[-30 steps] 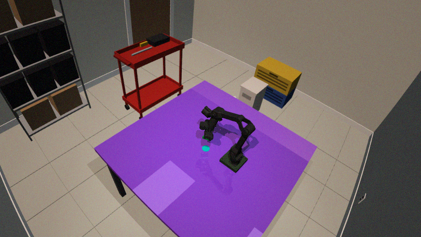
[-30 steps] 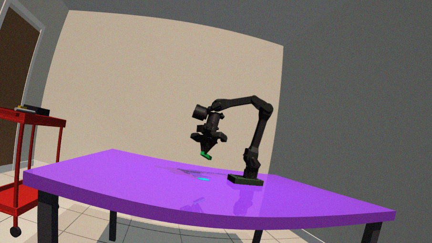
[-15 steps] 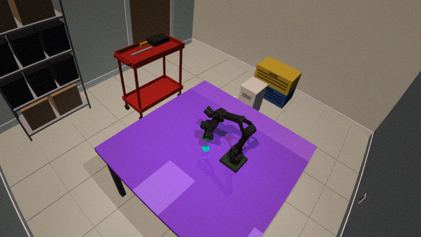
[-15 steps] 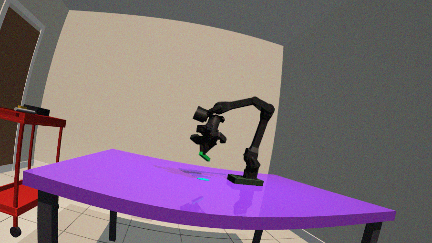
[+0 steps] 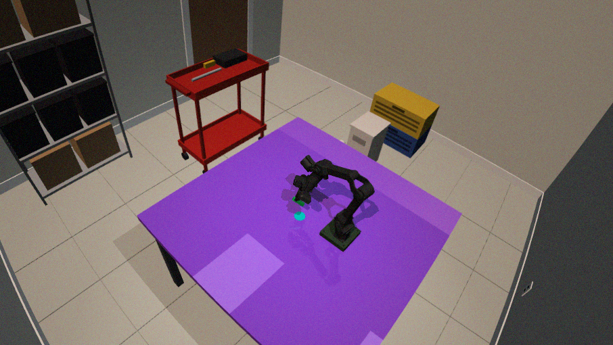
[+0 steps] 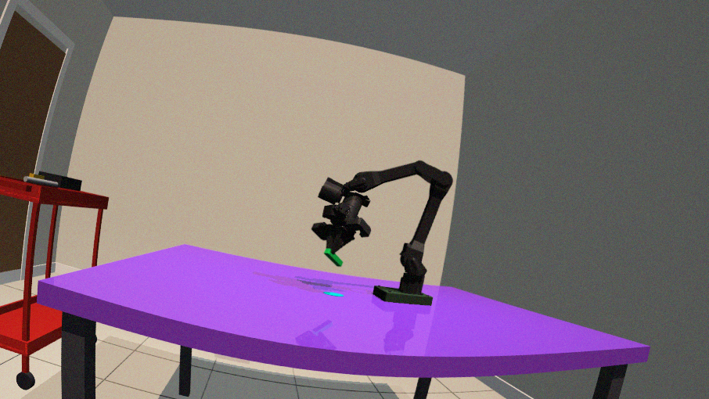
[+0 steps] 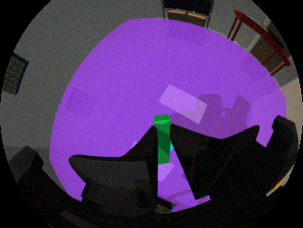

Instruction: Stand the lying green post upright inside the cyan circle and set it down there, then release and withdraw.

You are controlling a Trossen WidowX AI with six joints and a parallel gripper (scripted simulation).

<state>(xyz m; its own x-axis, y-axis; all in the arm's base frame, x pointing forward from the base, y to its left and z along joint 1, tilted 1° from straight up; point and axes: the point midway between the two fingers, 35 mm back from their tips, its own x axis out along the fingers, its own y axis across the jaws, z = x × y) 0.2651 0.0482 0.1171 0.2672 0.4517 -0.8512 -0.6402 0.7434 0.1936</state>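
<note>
The cyan circle lies 3 cm behind my gripper tip, 2 cm to the right of it and 12 cm below it. Also, from my gripper tip: green post (1 cm behind, 1 cm to the right, 1 cm below).
</note>
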